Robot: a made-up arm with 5 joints.
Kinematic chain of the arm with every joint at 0, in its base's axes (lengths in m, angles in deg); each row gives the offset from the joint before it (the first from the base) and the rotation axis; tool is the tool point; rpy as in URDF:
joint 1: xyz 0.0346 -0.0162 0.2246 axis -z
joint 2: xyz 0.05 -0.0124 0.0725 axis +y
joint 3: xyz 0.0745 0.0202 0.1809 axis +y
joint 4: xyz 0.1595 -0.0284 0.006 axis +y
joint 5: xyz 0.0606 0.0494 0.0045 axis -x
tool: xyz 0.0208 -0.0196 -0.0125 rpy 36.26 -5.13 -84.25
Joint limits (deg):
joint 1: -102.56..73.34
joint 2: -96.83..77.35
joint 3: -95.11..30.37
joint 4: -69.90..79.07
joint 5: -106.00..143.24
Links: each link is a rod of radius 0.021 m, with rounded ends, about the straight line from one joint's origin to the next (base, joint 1, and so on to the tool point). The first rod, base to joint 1, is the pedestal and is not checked.
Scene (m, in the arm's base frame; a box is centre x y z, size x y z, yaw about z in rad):
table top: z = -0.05
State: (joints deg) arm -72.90 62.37 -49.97 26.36 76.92
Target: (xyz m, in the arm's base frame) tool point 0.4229 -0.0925 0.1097
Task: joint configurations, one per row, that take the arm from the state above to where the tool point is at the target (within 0.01 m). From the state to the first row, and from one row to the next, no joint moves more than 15 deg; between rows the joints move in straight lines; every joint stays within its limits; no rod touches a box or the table.
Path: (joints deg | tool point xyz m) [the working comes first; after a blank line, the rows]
Joints at the target: 12.62 69.09 -26.25 39.82 70.23
Straight joint move there: clear.

1: -58.65 63.49 -46.02 28.60 75.81 | 0.2691 0.3916 0.2246
2: -44.39 64.61 -42.06 30.85 74.69 | 0.3550 0.3136 0.1984
3: -30.14 65.73 -38.11 33.09 73.58 | 0.4153 0.2178 0.1736
4: -15.88 66.85 -34.16 35.33 72.46 | 0.4467 0.1124 0.1504
5: -1.63 67.97 -30.20 37.58 71.35 | 0.4486 0.0063 0.1290
6: 12.62 69.09 -26.25 39.82 70.23 | 0.4229 -0.0925 0.1097

